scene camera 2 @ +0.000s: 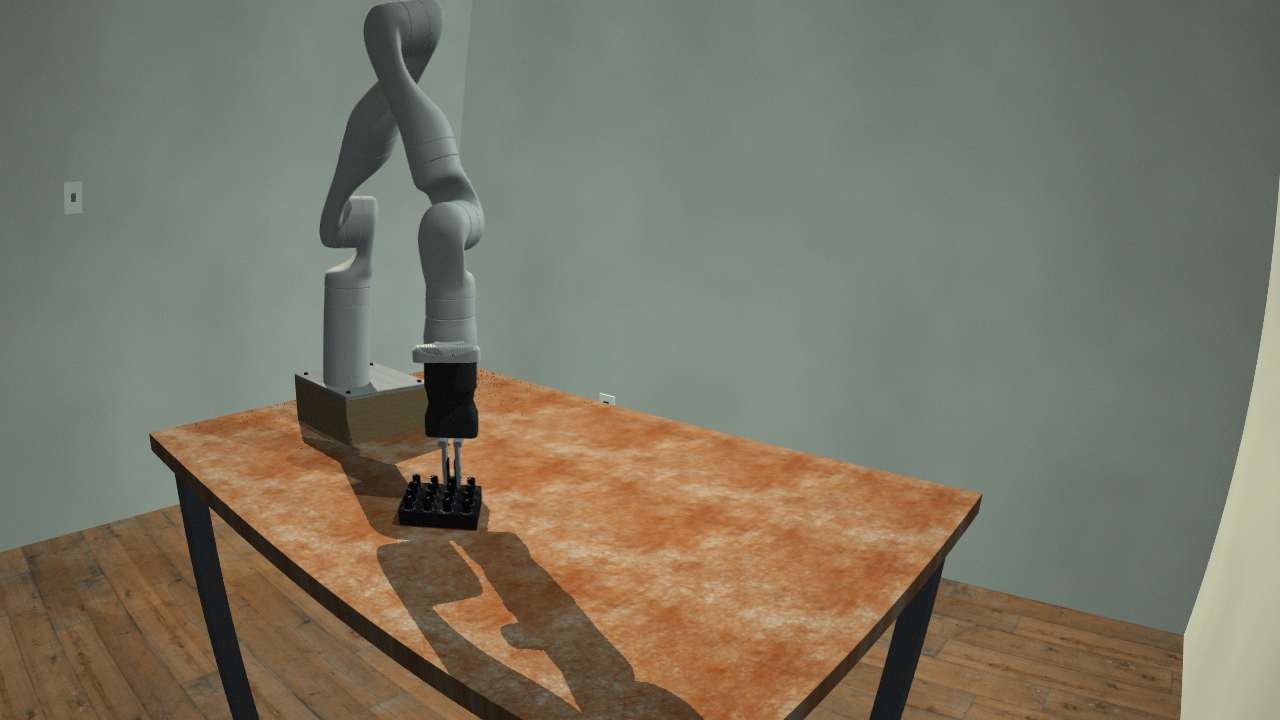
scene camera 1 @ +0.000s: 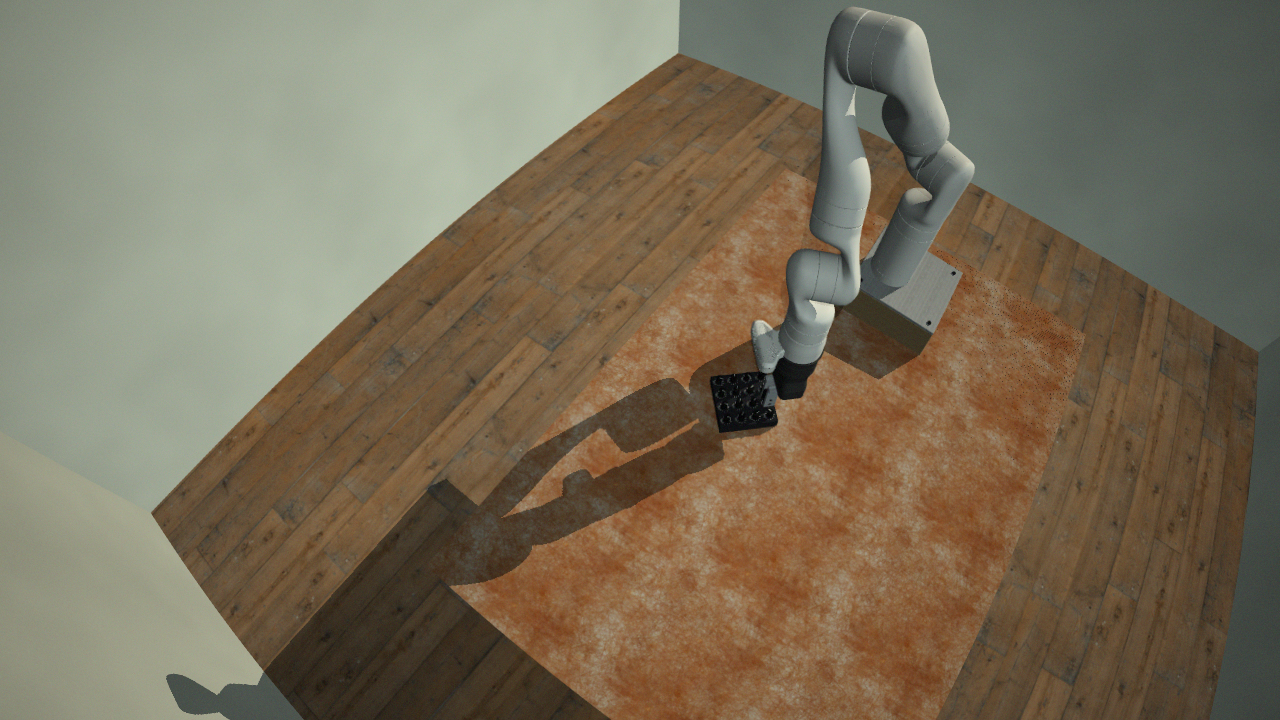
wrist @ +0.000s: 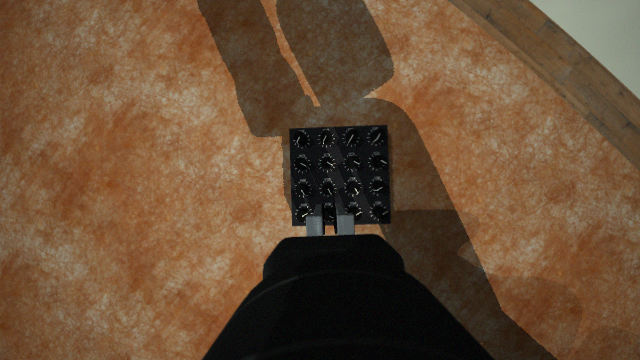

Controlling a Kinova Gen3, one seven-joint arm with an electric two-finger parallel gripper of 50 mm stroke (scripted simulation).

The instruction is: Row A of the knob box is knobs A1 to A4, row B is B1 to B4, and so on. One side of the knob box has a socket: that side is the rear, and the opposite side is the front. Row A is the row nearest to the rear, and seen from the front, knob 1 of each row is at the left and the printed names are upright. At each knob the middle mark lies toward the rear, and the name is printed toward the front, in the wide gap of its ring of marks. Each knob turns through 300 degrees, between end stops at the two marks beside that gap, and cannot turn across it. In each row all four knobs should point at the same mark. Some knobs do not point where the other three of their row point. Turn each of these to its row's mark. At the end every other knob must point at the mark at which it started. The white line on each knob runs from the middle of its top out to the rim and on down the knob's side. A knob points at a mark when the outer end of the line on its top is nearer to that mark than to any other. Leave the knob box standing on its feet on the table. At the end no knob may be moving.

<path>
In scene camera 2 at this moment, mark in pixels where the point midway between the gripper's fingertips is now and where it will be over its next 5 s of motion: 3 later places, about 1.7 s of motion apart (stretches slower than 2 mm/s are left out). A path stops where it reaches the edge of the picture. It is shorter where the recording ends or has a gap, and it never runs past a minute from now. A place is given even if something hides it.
My gripper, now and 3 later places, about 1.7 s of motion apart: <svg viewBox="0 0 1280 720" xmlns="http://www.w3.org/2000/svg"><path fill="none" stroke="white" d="M452 483L447 458L422 450L450 445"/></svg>
</path>
